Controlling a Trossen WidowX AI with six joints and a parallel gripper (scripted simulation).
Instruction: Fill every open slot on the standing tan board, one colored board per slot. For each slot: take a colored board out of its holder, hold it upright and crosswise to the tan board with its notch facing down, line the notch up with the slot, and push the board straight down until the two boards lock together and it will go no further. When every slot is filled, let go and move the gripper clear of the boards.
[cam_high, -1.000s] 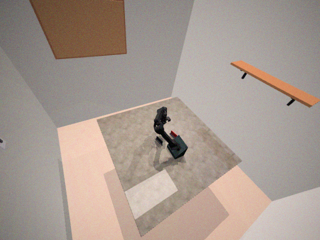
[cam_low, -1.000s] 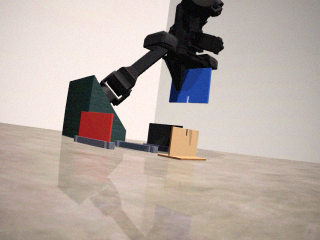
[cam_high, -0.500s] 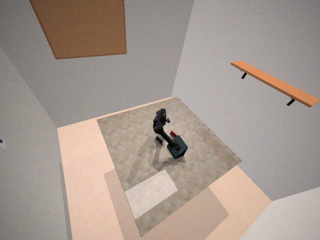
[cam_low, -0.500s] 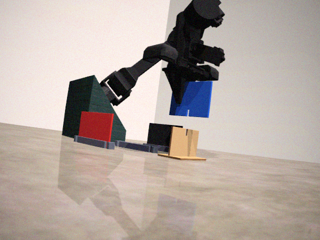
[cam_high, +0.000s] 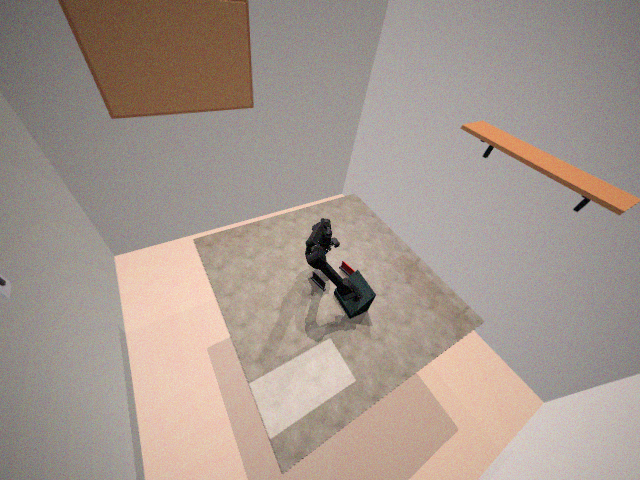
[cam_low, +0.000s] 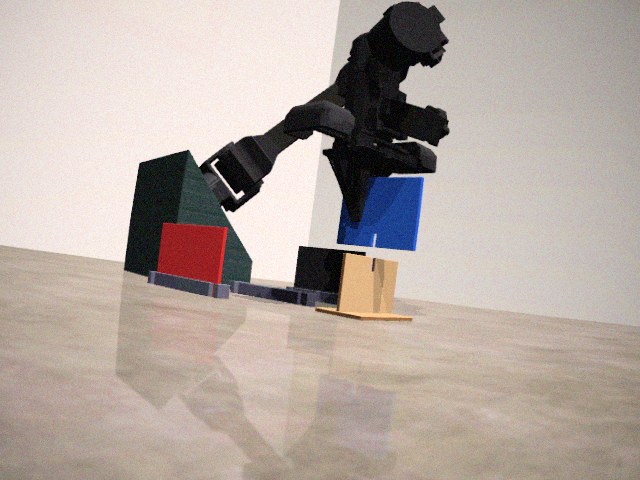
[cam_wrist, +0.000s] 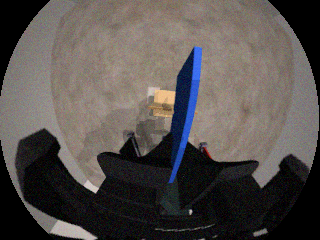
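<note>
Now: gripper tip 70 mm above the tan board and 20 mm short of it. Also, from my gripper tip: red board (120 mm to the right, 120 mm behind, 70 mm below); black board (120 mm behind, 80 mm to the left, 70 mm below); blue board (30 mm ahead).
</note>
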